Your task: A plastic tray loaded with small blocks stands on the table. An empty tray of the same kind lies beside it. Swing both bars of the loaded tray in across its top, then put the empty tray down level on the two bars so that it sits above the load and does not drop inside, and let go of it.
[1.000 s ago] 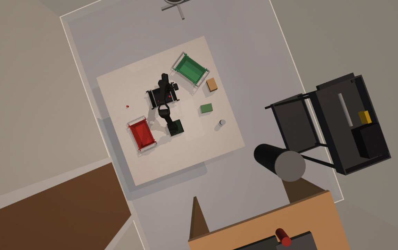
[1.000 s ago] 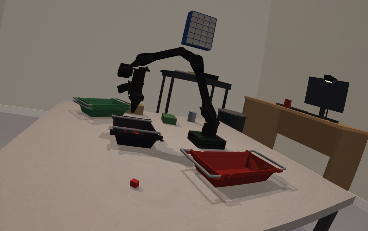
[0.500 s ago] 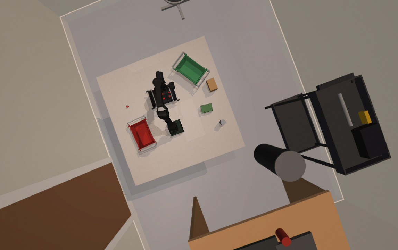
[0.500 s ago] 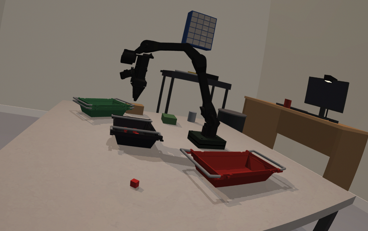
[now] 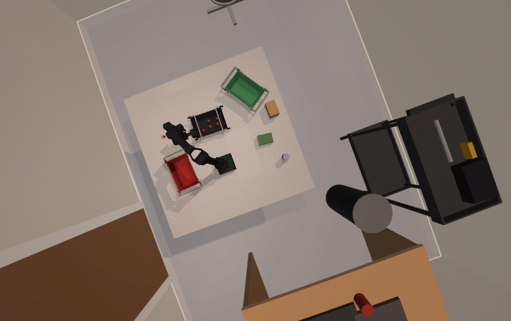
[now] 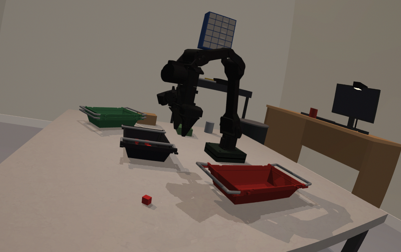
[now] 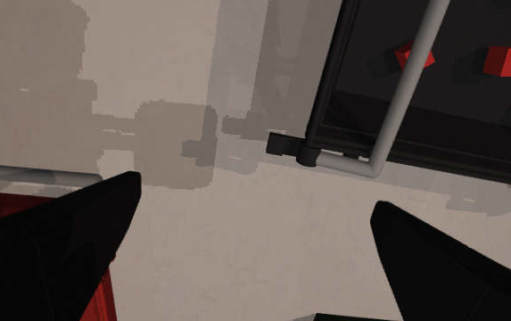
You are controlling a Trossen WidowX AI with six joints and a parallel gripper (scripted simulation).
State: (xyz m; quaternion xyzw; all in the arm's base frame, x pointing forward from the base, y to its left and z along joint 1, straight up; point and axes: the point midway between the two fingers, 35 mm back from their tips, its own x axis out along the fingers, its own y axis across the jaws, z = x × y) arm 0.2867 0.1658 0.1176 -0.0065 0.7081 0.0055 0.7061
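The red tray lies 22 cm behind my gripper tip, 18 cm to the left of it and 8 cm below it. Also, from my gripper tip: tan box (1 cm ahead, 70 cm to the right, 10 cm below); green box (20 cm behind, 56 cm to the right, 11 cm below); grey cylinder (41 cm behind, 67 cm to the right, 9 cm below).
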